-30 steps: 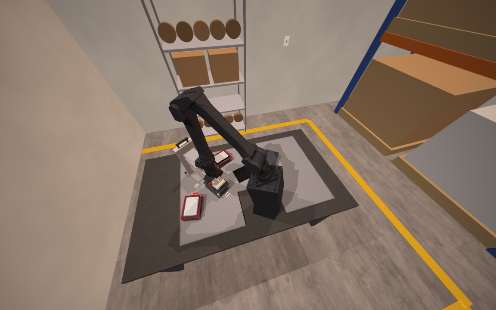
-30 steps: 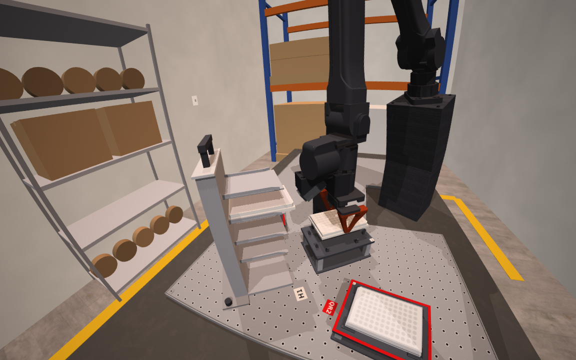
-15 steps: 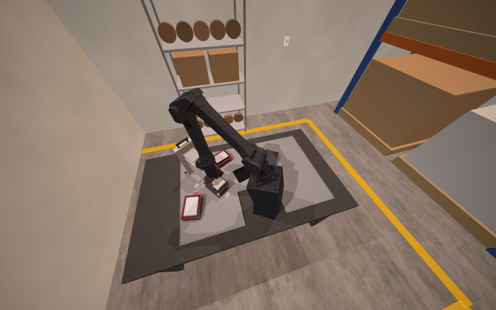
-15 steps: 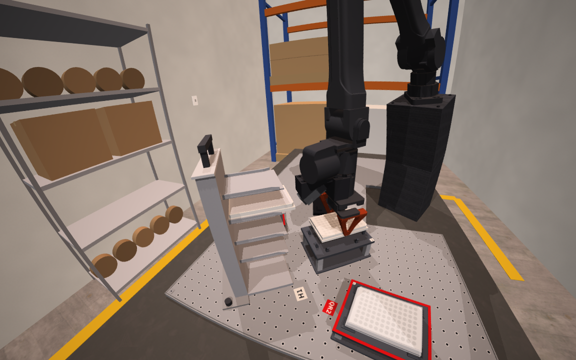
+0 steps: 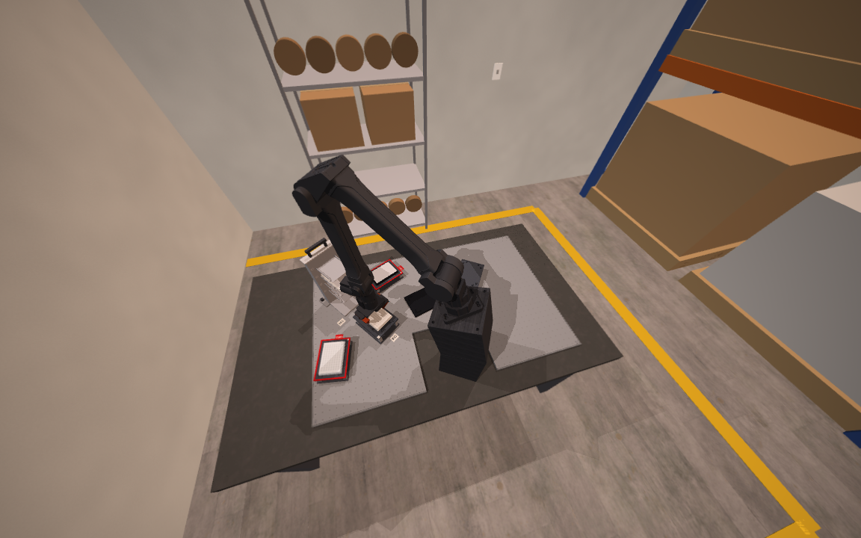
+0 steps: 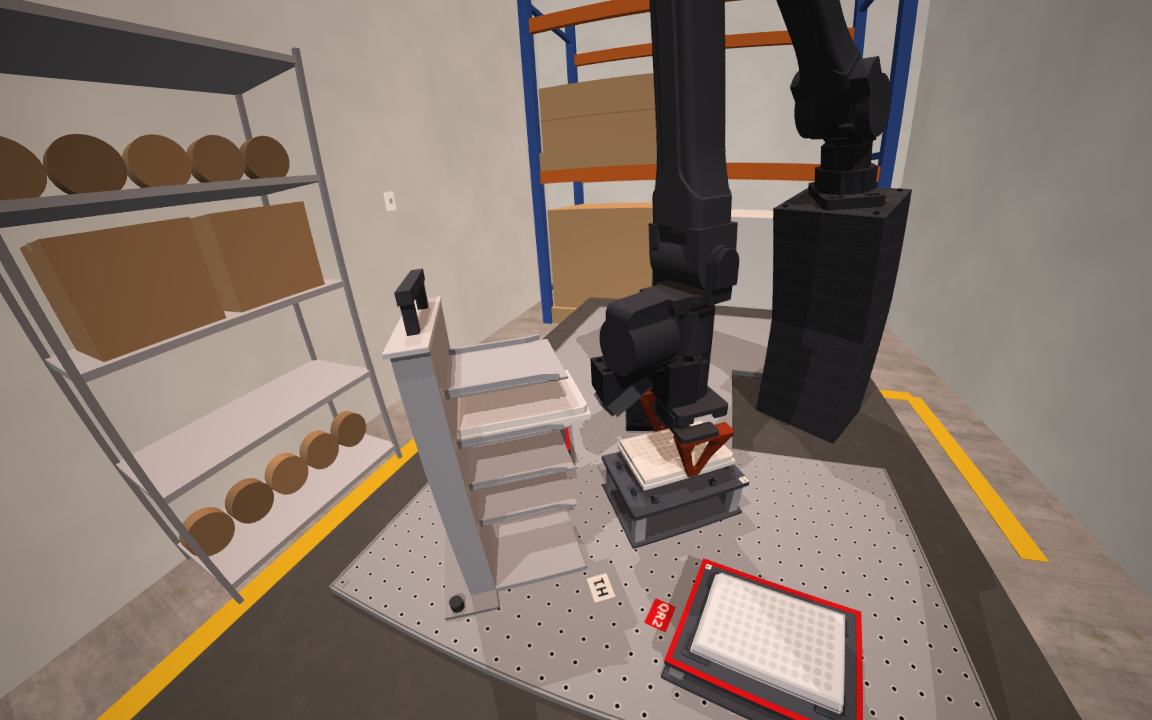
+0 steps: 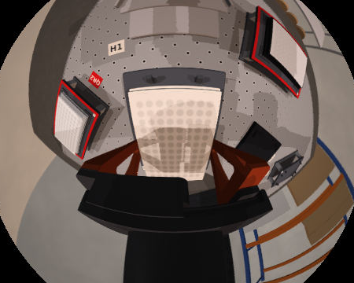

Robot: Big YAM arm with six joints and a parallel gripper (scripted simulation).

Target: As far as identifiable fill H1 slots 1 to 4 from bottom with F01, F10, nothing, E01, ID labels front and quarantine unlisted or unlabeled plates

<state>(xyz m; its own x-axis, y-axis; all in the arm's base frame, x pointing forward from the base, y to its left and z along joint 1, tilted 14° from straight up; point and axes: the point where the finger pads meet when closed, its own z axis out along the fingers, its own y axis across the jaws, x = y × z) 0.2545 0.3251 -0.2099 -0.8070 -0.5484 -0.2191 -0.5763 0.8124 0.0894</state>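
Now: the dark regrip nest 40 mm below my hand. Round my hand: H1 deck label: 160 mm to the left, 90 mm below, 60 mm ahead; then flat black nest: 240 mm to the right, 90 mm below, 60 mm ahead; then quarantine nest QR2: 190 mm to the left, 120 mm behind, 60 mm below.
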